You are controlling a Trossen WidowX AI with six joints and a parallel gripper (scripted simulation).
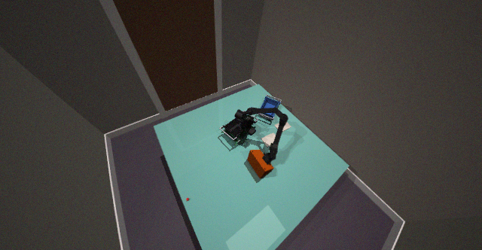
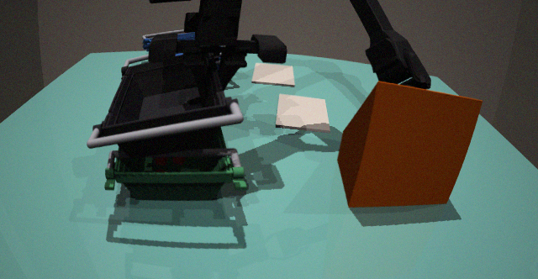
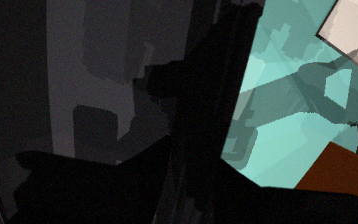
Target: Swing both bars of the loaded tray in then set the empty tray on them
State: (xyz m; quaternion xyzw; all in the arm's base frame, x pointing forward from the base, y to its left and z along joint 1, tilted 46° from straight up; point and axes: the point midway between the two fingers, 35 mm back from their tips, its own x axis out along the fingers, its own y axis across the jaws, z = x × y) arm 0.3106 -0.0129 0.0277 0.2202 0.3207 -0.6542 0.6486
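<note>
My gripper tip is 7 cm short of the black tray, 2 cm below it and 1 cm to the right of it.
</note>
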